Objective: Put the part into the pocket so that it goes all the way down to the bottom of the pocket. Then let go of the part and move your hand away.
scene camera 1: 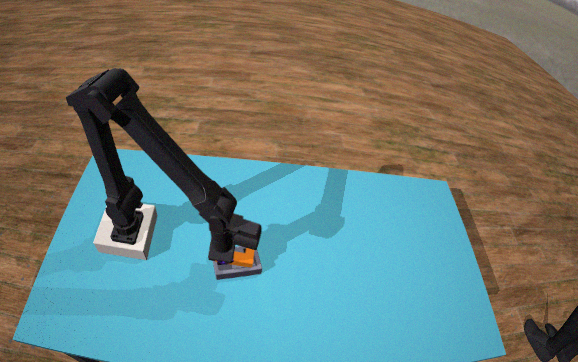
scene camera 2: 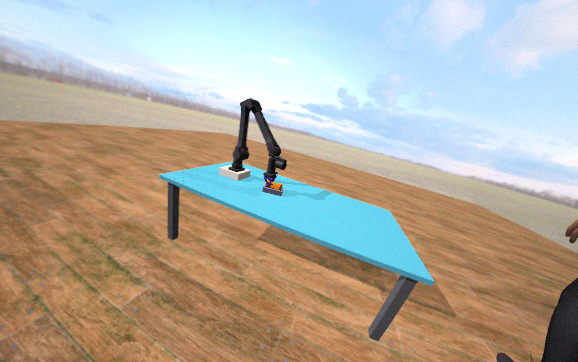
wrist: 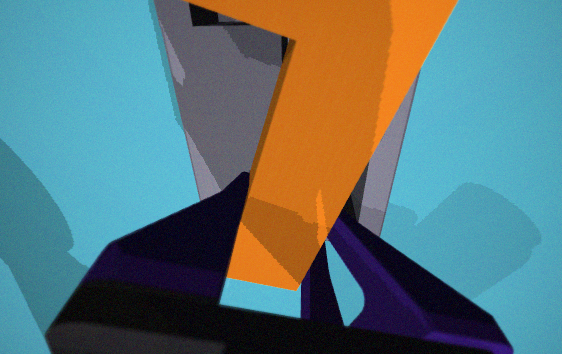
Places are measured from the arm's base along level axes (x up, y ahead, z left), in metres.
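Pixels of known places: gripper, between the fingertips: (scene camera 1: 223, 258) (scene camera 2: 268, 185) (wrist: 278, 192); arm's base, origin of its link: (scene camera 1: 127, 227) (scene camera 2: 236, 169).
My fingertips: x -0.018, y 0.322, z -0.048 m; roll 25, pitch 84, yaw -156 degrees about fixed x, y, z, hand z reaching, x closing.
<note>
For each thing: its top centre in the pictures, then the offset to it from my fingertips. Level surfaces: height alone.
- orange L-shaped piece, centre of its top: (wrist: 254, 159) (scene camera 1: 234, 250) (scene camera 2: 274, 182) dx +0.033, dy +0.032, dz +0.012 m
- grey block with the pocket, centre of its top: (wrist: 289, 109) (scene camera 1: 236, 258) (scene camera 2: 273, 187) dx -0.003, dy +0.037, dz +0.006 m
- blue table, height of its surface: dx -0.039 m
The part is an orange L-shaped piece (scene camera 1: 244, 258) (scene camera 2: 275, 186) (wrist: 330, 125). My gripper (scene camera 1: 225, 261) (scene camera 2: 270, 181) (wrist: 278, 192) is shut on the end of its long arm. The part lies over a grey block with the pocket (scene camera 1: 240, 273) (scene camera 2: 273, 192) (wrist: 220, 100), which rests on the table. In the wrist view the part is turned askew to the block, and dark bits of the pocket show at the upper left and to the right of the part. The part covers most of the pocket. Whether it touches the block is hard to tell.
The arm's white base box (scene camera 1: 104, 234) (scene camera 2: 227, 173) stands on the blue table (scene camera 1: 375, 260) (scene camera 2: 320, 215), left of the block. The table's long edge runs behind the block in scene camera 1. Part of a person (scene camera 1: 539, 339) (scene camera 2: 562, 320) shows at the right, off the table.
</note>
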